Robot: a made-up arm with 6 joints.
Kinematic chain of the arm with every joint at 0, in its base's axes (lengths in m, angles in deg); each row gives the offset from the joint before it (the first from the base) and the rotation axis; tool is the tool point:
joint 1: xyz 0 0 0.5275 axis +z
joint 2: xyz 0.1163 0 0 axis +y
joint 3: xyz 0 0 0.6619 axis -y
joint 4: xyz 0 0 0.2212 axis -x
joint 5: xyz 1.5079 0 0 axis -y
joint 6: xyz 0.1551 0 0 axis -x
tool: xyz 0 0 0
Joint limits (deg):
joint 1: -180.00..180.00
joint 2: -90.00..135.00
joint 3: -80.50..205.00
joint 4: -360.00..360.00
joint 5: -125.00..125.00
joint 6: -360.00..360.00
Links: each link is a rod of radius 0.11 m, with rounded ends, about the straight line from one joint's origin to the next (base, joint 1, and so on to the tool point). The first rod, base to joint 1, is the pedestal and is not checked.
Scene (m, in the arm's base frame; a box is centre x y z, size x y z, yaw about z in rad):
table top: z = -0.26
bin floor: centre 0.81 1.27 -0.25 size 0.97 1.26 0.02 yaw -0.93
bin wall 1: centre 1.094 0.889 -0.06 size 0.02 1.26 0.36 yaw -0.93
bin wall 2: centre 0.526 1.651 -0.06 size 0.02 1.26 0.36 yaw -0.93
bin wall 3: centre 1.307 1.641 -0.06 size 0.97 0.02 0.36 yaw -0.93
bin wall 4: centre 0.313 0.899 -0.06 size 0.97 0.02 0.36 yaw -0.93
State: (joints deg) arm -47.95 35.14 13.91 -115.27 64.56 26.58
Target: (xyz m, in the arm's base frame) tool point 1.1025 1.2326 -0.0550
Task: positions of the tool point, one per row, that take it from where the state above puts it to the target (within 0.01 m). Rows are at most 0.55 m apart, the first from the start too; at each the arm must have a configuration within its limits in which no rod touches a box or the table.
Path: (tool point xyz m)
1: 1.5770 -1.1997 0.6150
2: 1.7790 -0.7555 0.5801
3: 1.8597 -0.2863 0.5453
4: 1.8197 0.1749 0.5096
5: 1.6681 0.5984 0.4735
6: 1.4215 0.9575 0.4367
7: 1.1025 1.2326 0.3999
8: 1.1132 1.2462 0.1766
9: 1.1024 1.2326 -0.0551

